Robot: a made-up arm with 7 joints. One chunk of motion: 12 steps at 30 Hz.
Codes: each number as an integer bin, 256 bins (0 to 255) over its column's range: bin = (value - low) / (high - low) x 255, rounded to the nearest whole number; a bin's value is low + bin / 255 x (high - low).
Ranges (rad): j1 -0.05..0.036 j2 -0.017..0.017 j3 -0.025..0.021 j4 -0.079..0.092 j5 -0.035..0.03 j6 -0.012..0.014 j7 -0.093..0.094
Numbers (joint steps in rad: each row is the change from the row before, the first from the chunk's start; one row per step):
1: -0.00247 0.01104 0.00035 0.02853 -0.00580 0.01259 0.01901
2: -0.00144 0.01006 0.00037 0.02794 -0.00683 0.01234 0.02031
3: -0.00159 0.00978 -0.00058 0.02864 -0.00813 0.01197 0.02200
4: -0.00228 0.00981 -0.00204 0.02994 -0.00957 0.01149 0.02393
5: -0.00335 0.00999 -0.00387 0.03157 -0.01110 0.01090 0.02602
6: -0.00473 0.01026 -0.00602 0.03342 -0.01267 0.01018 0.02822
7: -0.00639 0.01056 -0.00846 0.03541 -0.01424 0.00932 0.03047
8: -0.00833 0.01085 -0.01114 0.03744 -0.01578 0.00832 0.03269
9: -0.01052 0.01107 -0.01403 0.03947 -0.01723 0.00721 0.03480
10: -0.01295 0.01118 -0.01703 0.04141 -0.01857 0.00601 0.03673
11: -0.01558 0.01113 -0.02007 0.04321 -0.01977 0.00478 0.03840
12: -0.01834 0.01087 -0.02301 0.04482 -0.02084 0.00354 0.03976
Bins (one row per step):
1: 141 210 141 160 115 241 153
2: 144 203 141 159 111 239 155
3: 144 201 135 161 105 235 157
4: 141 201 127 162 100 230 159
5: 138 202 117 165 94 225 162
6: 134 204 105 168 88 218 165
7: 129 207 92 171 81 209 168
8: 124 209 77 174 75 199 171
9: 117 211 61 177 70 188 174
10: 110 211 44 180 64 177 177
11: 102 211 27 182 60 165 179
12: 94 209 11 185 56 152 181

